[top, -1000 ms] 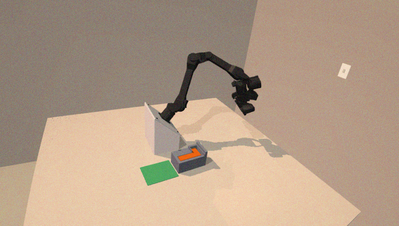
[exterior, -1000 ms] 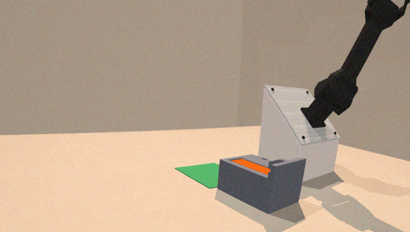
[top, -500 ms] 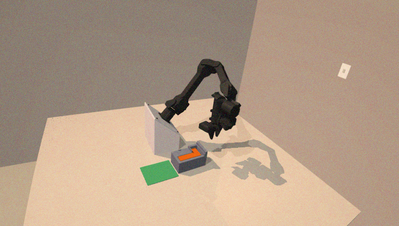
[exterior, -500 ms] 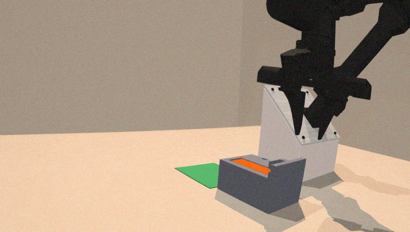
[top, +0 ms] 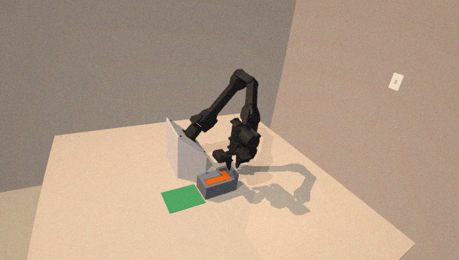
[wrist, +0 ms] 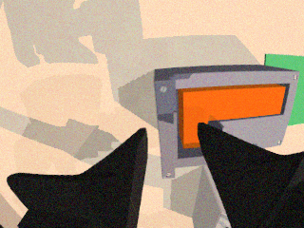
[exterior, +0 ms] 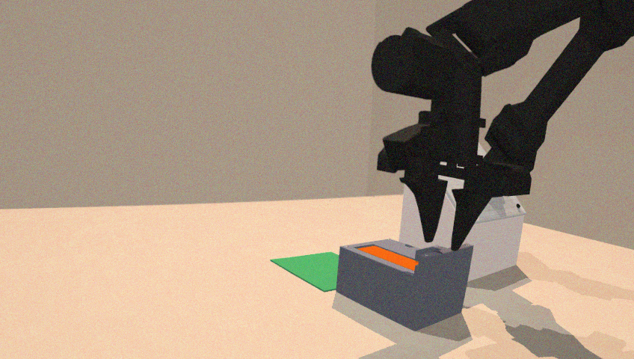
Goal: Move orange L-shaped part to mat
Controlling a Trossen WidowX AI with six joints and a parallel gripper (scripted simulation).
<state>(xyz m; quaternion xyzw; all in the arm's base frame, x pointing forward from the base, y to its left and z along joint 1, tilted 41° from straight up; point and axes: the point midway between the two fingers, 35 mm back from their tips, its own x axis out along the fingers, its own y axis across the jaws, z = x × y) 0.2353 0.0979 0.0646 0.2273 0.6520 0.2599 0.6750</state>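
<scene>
Right now the orange L-shaped part is 5 cm to the right of my gripper tip, 5 cm below it and 1 cm behind it. Round my gripper tip: green mat: 22 cm to the right, 11 cm below.
</scene>
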